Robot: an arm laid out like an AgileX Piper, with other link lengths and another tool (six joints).
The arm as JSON. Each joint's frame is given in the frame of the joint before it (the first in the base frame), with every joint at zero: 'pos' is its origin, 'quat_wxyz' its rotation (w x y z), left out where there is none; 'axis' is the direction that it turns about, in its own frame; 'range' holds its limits. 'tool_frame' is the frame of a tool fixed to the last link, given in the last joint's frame.
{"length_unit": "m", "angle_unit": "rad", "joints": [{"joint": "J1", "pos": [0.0, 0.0, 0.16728], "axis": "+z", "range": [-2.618, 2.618]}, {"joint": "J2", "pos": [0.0, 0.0, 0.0], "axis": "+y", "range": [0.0, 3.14]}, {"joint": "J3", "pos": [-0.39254, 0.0, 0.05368], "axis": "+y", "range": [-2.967, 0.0]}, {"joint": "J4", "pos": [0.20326, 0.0, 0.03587], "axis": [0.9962, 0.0, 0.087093], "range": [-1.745, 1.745]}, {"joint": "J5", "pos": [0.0, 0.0, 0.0], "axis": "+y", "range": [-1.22, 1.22]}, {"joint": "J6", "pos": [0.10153, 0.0, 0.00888], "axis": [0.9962, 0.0, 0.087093], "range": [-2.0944, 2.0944]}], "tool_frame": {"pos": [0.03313, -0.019, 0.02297], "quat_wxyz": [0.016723, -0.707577, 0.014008, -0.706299]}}
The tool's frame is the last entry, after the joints.
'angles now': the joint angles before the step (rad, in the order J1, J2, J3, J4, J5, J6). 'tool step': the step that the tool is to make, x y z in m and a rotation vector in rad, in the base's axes. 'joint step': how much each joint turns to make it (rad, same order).
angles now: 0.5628 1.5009 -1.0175 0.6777 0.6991 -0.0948
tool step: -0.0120 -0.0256 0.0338 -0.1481 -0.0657 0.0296
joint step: -0.0001 -0.0729 -0.1193 -0.2887 0.1761 0.1773
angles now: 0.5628 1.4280 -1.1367 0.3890 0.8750 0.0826
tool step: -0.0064 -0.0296 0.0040 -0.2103 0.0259 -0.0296
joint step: 0.0000 -0.0168 -0.0552 -0.2337 0.1833 0.1334
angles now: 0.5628 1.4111 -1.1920 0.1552 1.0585 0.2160
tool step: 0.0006 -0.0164 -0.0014 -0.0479 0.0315 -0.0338
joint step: -0.0468 -0.0033 -0.0048 -0.0258 0.0604 -0.0013
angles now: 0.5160 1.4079 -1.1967 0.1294 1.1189 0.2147
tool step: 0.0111 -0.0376 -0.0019 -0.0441 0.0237 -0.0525
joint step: -0.1639 -0.0008 -0.0001 0.0019 0.0545 -0.1104
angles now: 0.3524 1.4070 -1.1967 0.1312 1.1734 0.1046
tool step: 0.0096 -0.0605 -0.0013 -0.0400 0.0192 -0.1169
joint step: -0.2594 -0.0001 -0.0001 0.0000 0.0455 -0.1422
